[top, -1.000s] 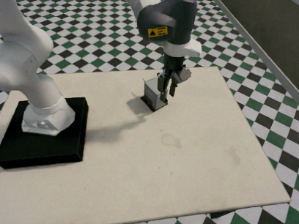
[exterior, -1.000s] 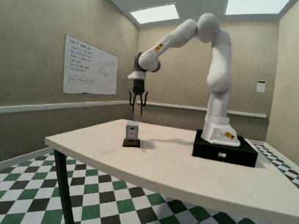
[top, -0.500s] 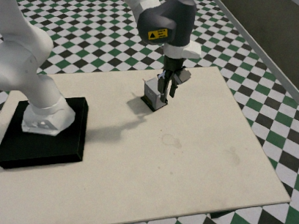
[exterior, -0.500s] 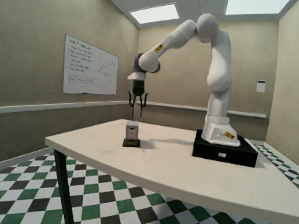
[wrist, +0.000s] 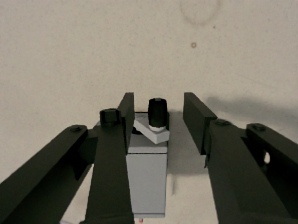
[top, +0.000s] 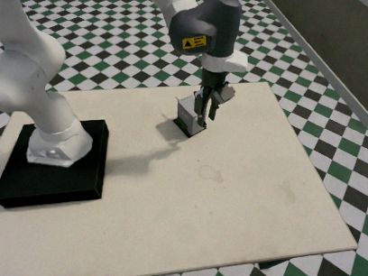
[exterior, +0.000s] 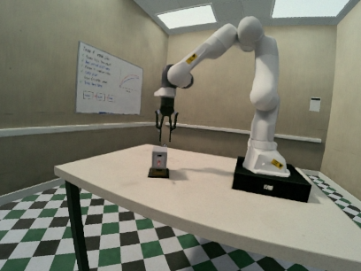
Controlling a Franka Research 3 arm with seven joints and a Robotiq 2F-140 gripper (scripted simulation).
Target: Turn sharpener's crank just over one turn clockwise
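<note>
Now: the black knob 60 mm below my hand, 10 mm to the left of it and 10 mm behind it.
</note>
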